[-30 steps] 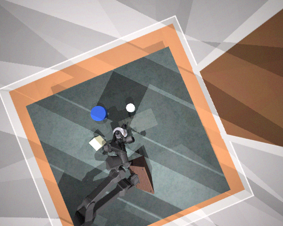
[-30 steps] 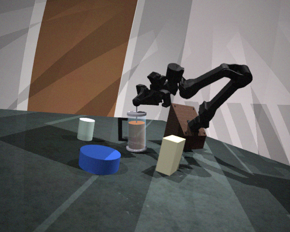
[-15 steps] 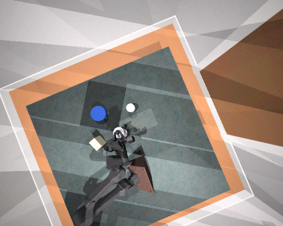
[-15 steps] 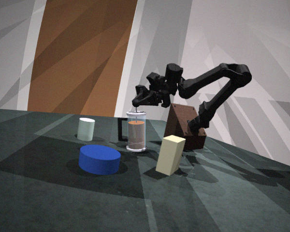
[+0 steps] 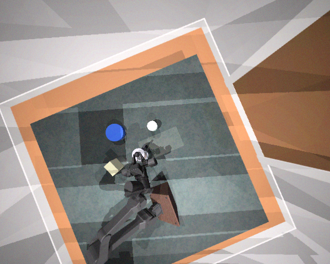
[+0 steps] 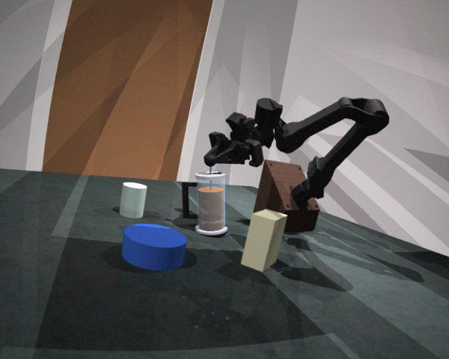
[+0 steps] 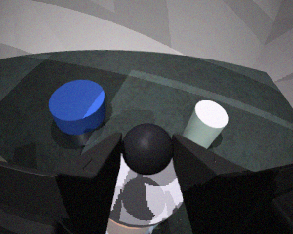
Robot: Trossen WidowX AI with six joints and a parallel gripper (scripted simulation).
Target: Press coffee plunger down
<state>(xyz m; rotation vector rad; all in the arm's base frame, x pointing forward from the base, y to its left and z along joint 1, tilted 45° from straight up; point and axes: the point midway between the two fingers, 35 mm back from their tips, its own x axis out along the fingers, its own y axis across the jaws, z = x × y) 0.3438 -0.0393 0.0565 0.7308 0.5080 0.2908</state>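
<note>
The glass coffee press is 90 mm below my gripper tip, 10 mm to the right of it and 10 mm behind it. Also, from my gripper tip: cream block 200 mm to the left, 130 mm below, 50 mm behind.
</note>
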